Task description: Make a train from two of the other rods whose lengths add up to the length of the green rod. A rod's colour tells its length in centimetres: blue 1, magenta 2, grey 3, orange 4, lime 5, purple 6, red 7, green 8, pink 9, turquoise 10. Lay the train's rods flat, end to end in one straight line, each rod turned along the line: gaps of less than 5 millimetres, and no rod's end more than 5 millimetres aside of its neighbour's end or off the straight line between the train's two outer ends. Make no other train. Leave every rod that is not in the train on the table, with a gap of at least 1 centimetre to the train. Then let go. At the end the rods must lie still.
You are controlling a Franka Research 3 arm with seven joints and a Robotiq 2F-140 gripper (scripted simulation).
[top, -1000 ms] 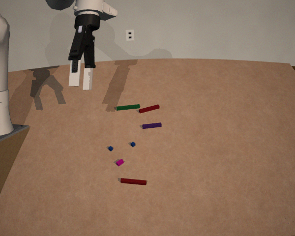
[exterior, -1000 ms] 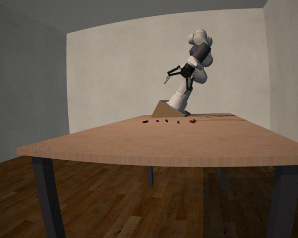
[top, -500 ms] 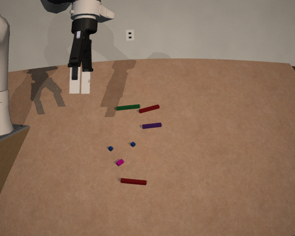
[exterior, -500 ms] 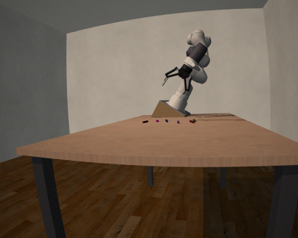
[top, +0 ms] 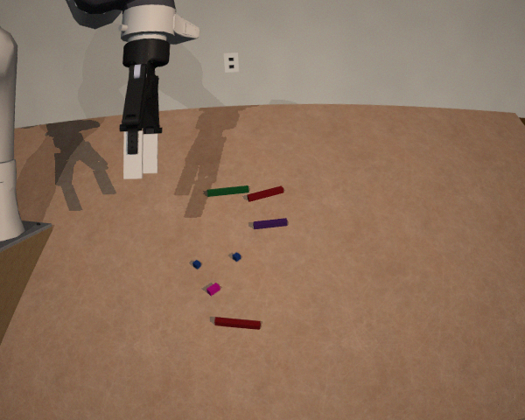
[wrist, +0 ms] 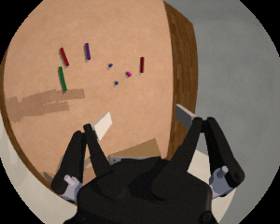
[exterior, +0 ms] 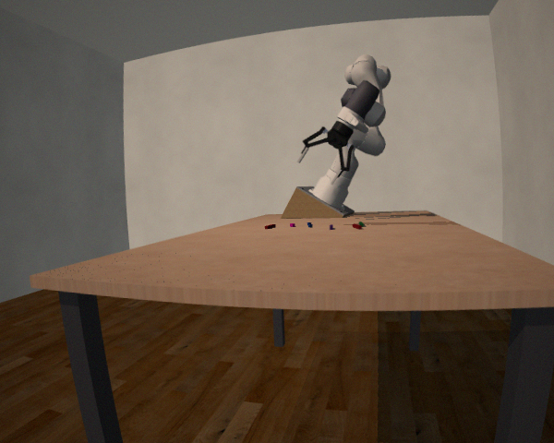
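Now: hand 90 mm short of the magenta rod, 80 mm to the left of it and 190 mm above it. From my hand the other things lie so: purple rod: 190 mm ahead, 70 mm to the left, 190 mm below; green rod: 120 mm ahead, 160 mm to the left, 190 mm below.
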